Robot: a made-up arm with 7 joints.
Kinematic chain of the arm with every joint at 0, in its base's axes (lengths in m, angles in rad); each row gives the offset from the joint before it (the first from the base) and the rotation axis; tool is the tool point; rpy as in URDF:
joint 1: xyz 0 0 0.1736 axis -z
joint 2: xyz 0 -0.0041 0.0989 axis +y
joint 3: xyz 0 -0.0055 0.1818 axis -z
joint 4: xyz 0 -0.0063 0.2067 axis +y
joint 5: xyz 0 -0.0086 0.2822 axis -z
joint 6: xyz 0 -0.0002 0.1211 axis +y
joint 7: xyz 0 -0.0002 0.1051 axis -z
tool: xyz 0 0 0 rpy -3.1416 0 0
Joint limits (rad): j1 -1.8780..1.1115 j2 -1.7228..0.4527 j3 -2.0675..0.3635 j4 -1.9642..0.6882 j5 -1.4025..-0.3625 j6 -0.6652..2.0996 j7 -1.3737..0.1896
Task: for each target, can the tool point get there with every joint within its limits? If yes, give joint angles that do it. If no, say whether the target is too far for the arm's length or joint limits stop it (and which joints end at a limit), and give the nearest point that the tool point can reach.
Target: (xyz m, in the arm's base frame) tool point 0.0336 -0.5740 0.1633
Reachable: yes | joints -1.5574 -0.7432 0.0319 -1.6908 -0.9863 -0.3777 -0.5932
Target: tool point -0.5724 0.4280 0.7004
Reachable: yes | joints 0.4838 -1.0306 -1.2907 0.0747 -0.4864 1.1679 -0.4539
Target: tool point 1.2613 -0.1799 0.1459
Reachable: no: too far | nearest point 0.6266 -0.2823 0.1838 | short by 0.644 m
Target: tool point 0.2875 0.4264 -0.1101
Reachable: no: joint limits stop it (at a limit: joint 1, joint 3, joint 5) | nearest point 0.0800 0.3361 -0.1267 | short by 0.227 m
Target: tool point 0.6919 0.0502 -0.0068
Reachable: no: joint limits stop it (at a limit: joint 1, joint 2, joint 5) | nearest point 0.5173 -0.0772 0.0611 | short by 0.227 m
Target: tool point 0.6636 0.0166 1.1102
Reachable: no: too far | nearest point 0.5316 0.0133 0.9796 | short by 0.186 m
